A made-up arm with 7 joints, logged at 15 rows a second.
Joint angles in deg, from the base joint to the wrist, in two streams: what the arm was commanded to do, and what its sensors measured. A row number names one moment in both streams.
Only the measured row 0 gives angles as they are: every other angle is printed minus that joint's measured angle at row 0.
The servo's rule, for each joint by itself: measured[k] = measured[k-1] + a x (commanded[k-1-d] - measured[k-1]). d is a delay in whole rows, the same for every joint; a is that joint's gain. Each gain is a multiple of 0.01, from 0.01 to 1. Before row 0 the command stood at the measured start. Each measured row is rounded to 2 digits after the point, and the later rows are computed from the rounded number. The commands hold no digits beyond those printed.
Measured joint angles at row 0:
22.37 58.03 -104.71 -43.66 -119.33 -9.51 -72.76
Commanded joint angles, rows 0 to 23:
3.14 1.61 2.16 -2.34 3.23 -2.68 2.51
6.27 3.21 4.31 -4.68 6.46 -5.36 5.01
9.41 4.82 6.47 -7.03 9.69 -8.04 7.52
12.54 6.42 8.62 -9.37 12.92 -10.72 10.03
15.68 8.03 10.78 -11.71 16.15 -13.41 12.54
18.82 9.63 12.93 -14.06 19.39 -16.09 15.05
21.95 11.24 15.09 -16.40 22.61 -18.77 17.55
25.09 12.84 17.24 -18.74 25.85 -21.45 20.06
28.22 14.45 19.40 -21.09 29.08 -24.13 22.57
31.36 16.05 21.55 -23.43 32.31 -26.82 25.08
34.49 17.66 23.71 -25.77 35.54 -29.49 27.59
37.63 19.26 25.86 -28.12 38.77 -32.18 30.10
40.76 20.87 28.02 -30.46 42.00 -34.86 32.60
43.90 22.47 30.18 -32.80 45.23 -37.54 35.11
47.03 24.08 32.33 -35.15 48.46 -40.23 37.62
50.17 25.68 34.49 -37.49 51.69 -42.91 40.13
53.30 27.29 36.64 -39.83 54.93 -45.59 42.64
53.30 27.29 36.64 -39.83 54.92 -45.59 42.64
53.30 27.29 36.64 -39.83 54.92 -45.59 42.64
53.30 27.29 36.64 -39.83 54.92 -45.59 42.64
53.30 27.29 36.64 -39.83 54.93 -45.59 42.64
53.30 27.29 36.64 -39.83 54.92 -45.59 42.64
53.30 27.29 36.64 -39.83 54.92 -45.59 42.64
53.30 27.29 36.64 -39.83 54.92 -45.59 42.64
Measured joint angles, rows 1 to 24:
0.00 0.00 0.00 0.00 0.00 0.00 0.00
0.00 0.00 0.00 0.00 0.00 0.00 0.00
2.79 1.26 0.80 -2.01 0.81 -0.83 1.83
5.89 2.78 2.10 -4.31 2.22 -2.23 4.15
9.02 4.37 3.72 -6.65 4.09 -4.03 6.61
12.15 5.97 5.53 -8.99 6.30 -6.10 9.11
15.29 7.58 7.47 -11.33 8.76 -8.37 11.61
18.43 9.18 9.49 -13.68 11.42 -10.76 14.12
21.56 10.79 11.56 -16.02 14.22 -13.24 16.62
24.70 12.39 13.66 -18.36 17.13 -15.79 19.13
27.83 14.00 15.78 -20.71 20.12 -18.38 21.64
30.97 15.60 17.91 -23.05 23.17 -21.00 24.15
34.10 17.21 20.06 -25.39 26.26 -23.63 26.66
37.24 18.81 22.21 -27.74 29.39 -26.28 29.17
40.37 20.42 24.36 -30.08 32.54 -28.94 31.67
43.51 22.02 26.51 -32.42 35.71 -31.61 34.18
46.64 23.63 28.66 -34.77 38.90 -34.28 36.69
49.78 25.23 30.82 -37.11 42.10 -36.96 39.20
52.91 26.84 32.97 -39.45 45.31 -39.64 41.71
53.26 27.19 34.33 -39.78 47.71 -41.48 42.39
53.30 27.27 35.18 -39.82 49.51 -42.75 42.57
53.30 27.29 35.72 -39.83 50.86 -43.63 42.62
53.30 27.29 36.06 -39.83 51.88 -44.24 42.63
53.30 27.29 36.27 -39.83 52.64 -44.66 42.64
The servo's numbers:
d 2
a 0.89 0.78 0.37 0.86 0.25 0.31 0.73

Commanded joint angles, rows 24 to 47:
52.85 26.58 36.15 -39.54 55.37 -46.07 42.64
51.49 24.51 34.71 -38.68 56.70 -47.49 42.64
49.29 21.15 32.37 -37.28 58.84 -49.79 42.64
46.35 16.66 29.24 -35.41 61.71 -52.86 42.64
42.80 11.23 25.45 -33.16 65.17 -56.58 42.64
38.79 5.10 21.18 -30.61 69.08 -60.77 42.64
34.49 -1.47 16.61 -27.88 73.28 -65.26 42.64
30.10 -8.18 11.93 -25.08 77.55 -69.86 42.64
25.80 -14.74 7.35 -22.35 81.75 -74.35 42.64
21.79 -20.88 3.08 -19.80 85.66 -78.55 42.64
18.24 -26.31 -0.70 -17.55 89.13 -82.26 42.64
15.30 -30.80 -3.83 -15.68 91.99 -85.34 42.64
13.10 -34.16 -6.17 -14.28 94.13 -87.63 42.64
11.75 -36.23 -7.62 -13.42 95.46 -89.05 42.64
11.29 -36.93 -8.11 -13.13 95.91 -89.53 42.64
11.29 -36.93 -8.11 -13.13 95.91 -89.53 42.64
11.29 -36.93 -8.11 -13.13 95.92 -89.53 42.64
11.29 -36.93 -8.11 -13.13 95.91 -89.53 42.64
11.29 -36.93 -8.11 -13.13 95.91 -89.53 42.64
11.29 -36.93 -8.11 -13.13 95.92 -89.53 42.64
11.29 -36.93 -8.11 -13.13 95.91 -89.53 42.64
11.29 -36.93 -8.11 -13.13 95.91 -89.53 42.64
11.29 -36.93 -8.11 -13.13 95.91 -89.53 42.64
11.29 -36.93 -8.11 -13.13 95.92 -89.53 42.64
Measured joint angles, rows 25 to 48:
53.30 27.29 36.41 -39.83 53.21 -44.95 42.64
53.30 27.29 36.50 -39.83 53.64 -45.15 42.64
52.90 26.74 36.37 -39.58 54.07 -45.44 42.64
51.65 25.00 35.76 -38.81 54.73 -46.08 42.64
49.55 22.00 34.51 -37.49 55.76 -47.23 42.64
46.70 17.83 32.56 -35.70 57.25 -48.98 42.64
43.23 12.68 29.93 -33.52 59.23 -51.34 42.64
39.28 6.77 26.69 -31.02 61.69 -54.26 42.64
35.02 0.34 22.96 -28.32 64.59 -57.67 42.64
30.64 -6.31 18.88 -25.53 67.83 -61.45 42.64
26.33 -12.89 14.61 -22.80 71.31 -65.45 42.64
22.29 -19.12 10.34 -20.22 74.90 -69.51 42.64
18.69 -24.73 6.26 -17.92 78.46 -73.46 42.64
15.67 -29.46 2.53 -15.99 81.84 -77.14 42.64
13.38 -33.13 -0.69 -14.52 84.91 -80.39 42.64
11.93 -35.55 -3.25 -13.57 87.55 -83.07 42.64
11.36 -36.63 -5.05 -13.19 89.64 -85.07 42.64
11.30 -36.86 -6.18 -13.14 91.21 -86.45 42.64
11.29 -36.91 -6.89 -13.13 92.39 -87.40 42.64
11.29 -36.93 -7.34 -13.13 93.27 -88.06 42.64
11.29 -36.93 -7.62 -13.13 93.93 -88.52 42.64
11.29 -36.93 -7.80 -13.13 94.43 -88.83 42.64
11.29 -36.93 -7.91 -13.13 94.80 -89.05 42.64
11.29 -36.93 -7.98 -13.13 95.08 -89.20 42.64

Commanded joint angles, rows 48 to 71:
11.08 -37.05 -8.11 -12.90 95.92 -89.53 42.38
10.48 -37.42 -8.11 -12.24 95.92 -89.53 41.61
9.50 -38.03 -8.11 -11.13 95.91 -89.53 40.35
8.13 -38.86 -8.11 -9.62 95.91 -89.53 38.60
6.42 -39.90 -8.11 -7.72 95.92 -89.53 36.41
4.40 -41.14 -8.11 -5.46 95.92 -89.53 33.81
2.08 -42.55 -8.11 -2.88 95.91 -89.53 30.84
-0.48 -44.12 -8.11 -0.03 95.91 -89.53 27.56
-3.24 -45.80 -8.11 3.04 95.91 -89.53 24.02
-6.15 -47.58 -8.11 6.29 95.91 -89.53 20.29
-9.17 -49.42 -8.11 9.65 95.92 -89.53 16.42
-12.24 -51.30 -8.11 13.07 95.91 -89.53 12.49
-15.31 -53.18 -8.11 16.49 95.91 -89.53 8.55
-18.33 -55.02 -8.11 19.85 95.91 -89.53 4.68
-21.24 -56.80 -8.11 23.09 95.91 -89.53 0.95
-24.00 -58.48 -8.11 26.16 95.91 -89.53 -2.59
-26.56 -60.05 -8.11 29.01 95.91 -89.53 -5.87
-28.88 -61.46 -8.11 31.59 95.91 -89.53 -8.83
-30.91 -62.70 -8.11 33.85 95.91 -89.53 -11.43
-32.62 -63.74 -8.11 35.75 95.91 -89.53 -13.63
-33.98 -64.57 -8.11 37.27 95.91 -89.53 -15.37
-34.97 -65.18 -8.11 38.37 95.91 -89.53 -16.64
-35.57 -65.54 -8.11 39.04 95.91 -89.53 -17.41
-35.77 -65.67 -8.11 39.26 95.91 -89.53 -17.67
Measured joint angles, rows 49 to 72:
11.29 -36.93 -8.03 -13.13 95.29 -89.30 42.64
11.29 -36.93 -8.06 -13.13 95.45 -89.37 42.64
11.10 -37.02 -8.08 -12.93 95.57 -89.42 42.45
10.55 -37.33 -8.09 -12.34 95.66 -89.45 41.84
9.62 -37.88 -8.10 -11.30 95.72 -89.47 40.75
8.29 -38.64 -8.10 -9.86 95.77 -89.49 39.18
6.63 -39.62 -8.10 -8.02 95.81 -89.50 37.16
4.65 -40.81 -8.10 -5.82 95.84 -89.51 34.71
2.36 -42.17 -8.10 -3.29 95.86 -89.52 31.88
-0.17 -43.69 -8.10 -0.49 95.87 -89.52 28.73
-2.90 -45.34 -8.10 2.55 95.88 -89.52 25.29
-5.79 -47.09 -8.10 5.77 95.89 -89.52 21.64
-8.80 -48.91 -8.10 9.11 95.90 -89.52 17.83
-11.86 -50.77 -8.10 12.52 95.90 -89.52 13.93
-14.93 -52.65 -8.10 15.93 95.90 -89.52 10.00
-17.96 -54.50 -8.10 19.30 95.90 -89.52 6.12
-20.88 -56.29 -8.10 22.56 95.90 -89.52 2.35
-23.66 -58.00 -8.10 25.66 95.90 -89.52 -1.26
-26.24 -59.60 -8.10 28.54 95.90 -89.52 -4.63
-28.59 -61.05 -8.10 31.16 95.90 -89.52 -7.70
-30.65 -62.34 -8.10 33.47 95.90 -89.52 -10.42
-32.40 -63.43 -8.10 35.43 95.90 -89.52 -12.76
-33.81 -64.32 -8.10 37.01 95.90 -89.52 -14.67
-34.84 -64.99 -8.10 38.18 95.90 -89.52 -16.11

